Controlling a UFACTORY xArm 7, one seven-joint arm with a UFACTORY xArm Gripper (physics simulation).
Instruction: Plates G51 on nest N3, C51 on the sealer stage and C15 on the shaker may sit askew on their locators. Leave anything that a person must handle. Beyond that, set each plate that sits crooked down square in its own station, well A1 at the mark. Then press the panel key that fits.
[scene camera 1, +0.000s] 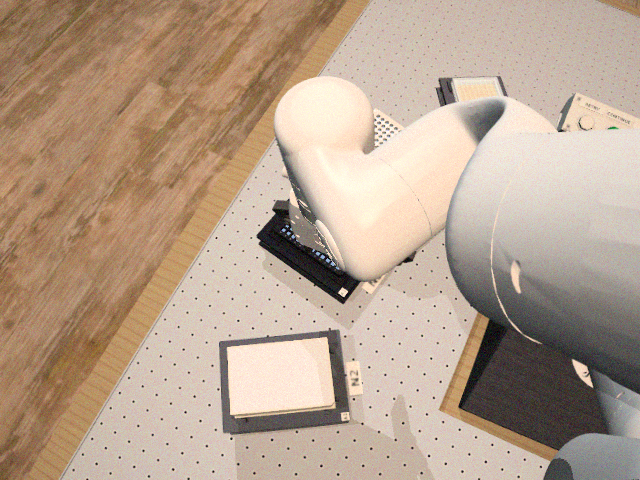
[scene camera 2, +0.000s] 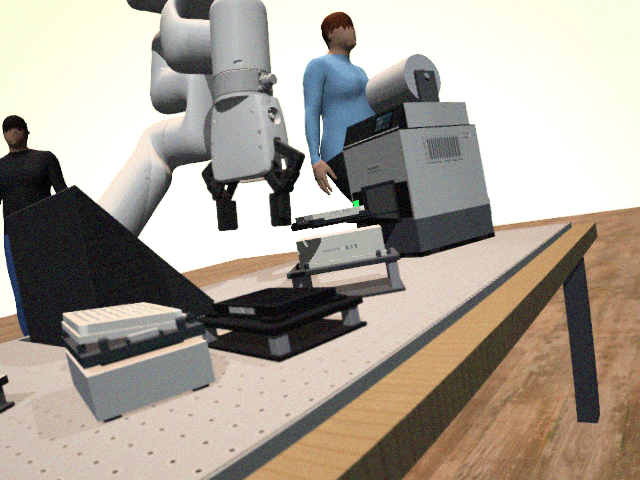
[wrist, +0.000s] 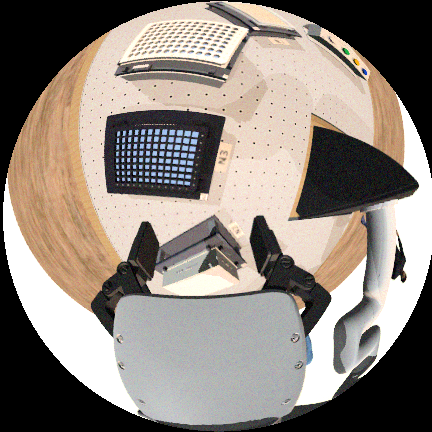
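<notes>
The black plate G51 with blue wells (scene camera 2: 276, 298) (wrist: 155, 157) sits on nest N3 (scene camera 1: 299, 258) (wrist: 216, 131); its rows look roughly parallel to the nest in the wrist view, but a slight tilt cannot be judged. The white plate C15 (scene camera 2: 121, 316) (wrist: 185, 42) looks tilted on the shaker (scene camera 2: 147, 384) in scene camera 2. Plate C51 (scene camera 2: 330, 212) lies on the sealer stage (scene camera 2: 325, 224), too small to judge. My gripper (scene camera 2: 253, 214) (wrist: 201, 230) is open and empty, in the air above the bench; the arm hides most of it in scene camera 1. The key panel (scene camera 1: 599, 113) (wrist: 351, 56) is partly cut off in scene camera 1.
Nest N2 (scene camera 1: 284, 426) carries a tall white item marked G15 (scene camera 1: 281, 374) (scene camera 2: 341, 248). Nest N1 holds another plate (scene camera 1: 478, 88) (wrist: 260, 17). The sealer (scene camera 2: 447, 175) stands behind. A black wedge-shaped block (scene camera 2: 93, 268) (wrist: 350, 175) stands beside the nests. Two people (scene camera 2: 338, 103) (scene camera 2: 28, 170) stand beyond the bench.
</notes>
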